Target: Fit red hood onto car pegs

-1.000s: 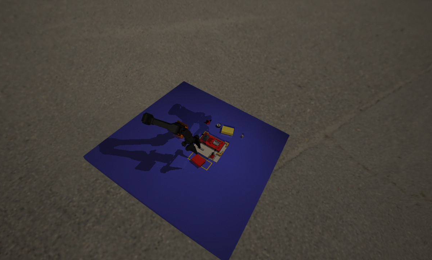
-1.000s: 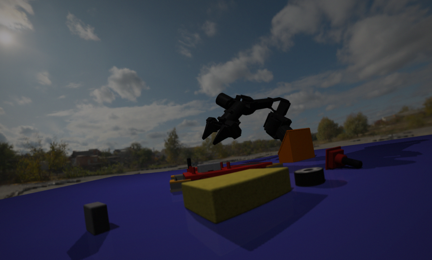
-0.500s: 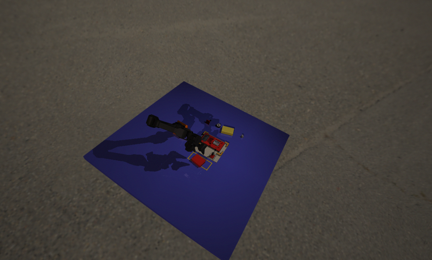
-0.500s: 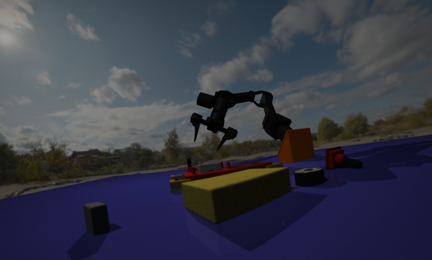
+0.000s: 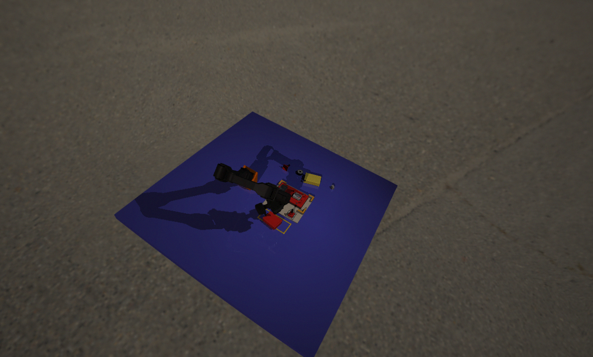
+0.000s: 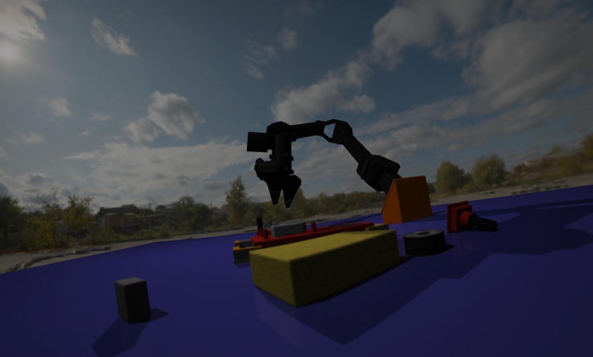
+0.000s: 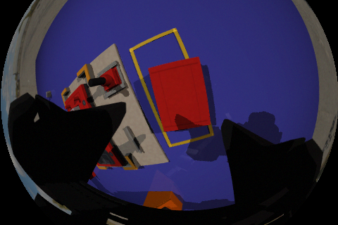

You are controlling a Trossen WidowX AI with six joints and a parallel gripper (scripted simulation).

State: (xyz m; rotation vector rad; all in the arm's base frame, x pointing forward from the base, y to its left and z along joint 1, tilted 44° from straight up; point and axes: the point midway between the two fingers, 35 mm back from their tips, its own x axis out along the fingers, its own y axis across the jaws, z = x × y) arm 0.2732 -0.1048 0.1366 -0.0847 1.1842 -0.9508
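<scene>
Right now my gripper tip is 70 mm above the red hood. Also, from my gripper tip: beige jig 200 mm to the left, 70 mm below, 30 mm ahead; grey engine block 230 mm to the left, 60 mm below, 50 mm ahead; yellow block 430 mm to the left, 80 mm ahead, 70 mm below.
</scene>
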